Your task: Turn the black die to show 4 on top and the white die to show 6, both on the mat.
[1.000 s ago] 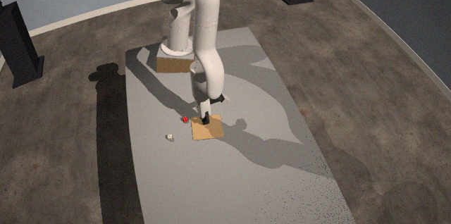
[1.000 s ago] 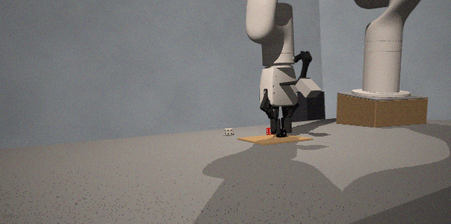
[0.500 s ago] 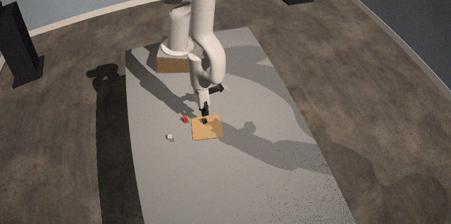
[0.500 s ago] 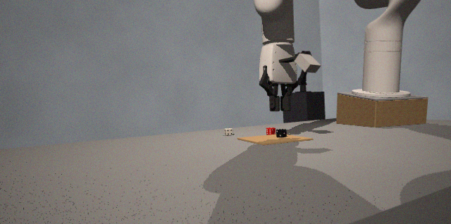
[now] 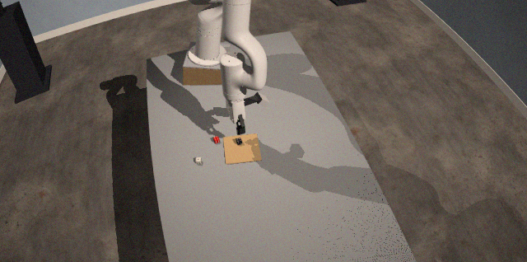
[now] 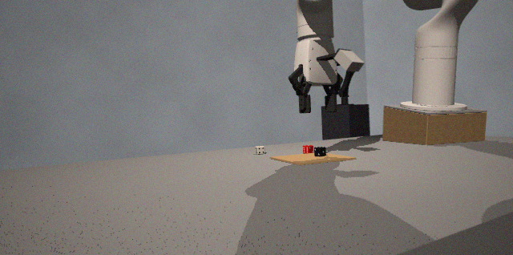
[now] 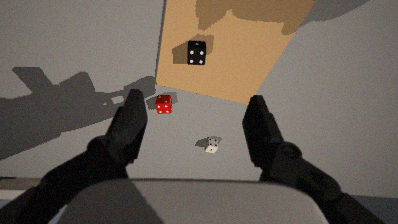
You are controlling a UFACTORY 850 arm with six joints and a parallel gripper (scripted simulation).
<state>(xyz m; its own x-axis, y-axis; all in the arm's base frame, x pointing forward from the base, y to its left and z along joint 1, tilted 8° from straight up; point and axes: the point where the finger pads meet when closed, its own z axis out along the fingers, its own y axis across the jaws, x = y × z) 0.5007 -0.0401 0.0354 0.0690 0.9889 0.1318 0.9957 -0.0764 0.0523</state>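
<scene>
Right now the white die is 3 cm ahead of my hand, 19 cm to the right of it and 11 cm below it. From my hand the other things lie so: tan mat: 3 cm ahead, 11 cm below; red die: 5 cm behind, 8 cm to the right, 11 cm below; black die: 10 cm below.
</scene>
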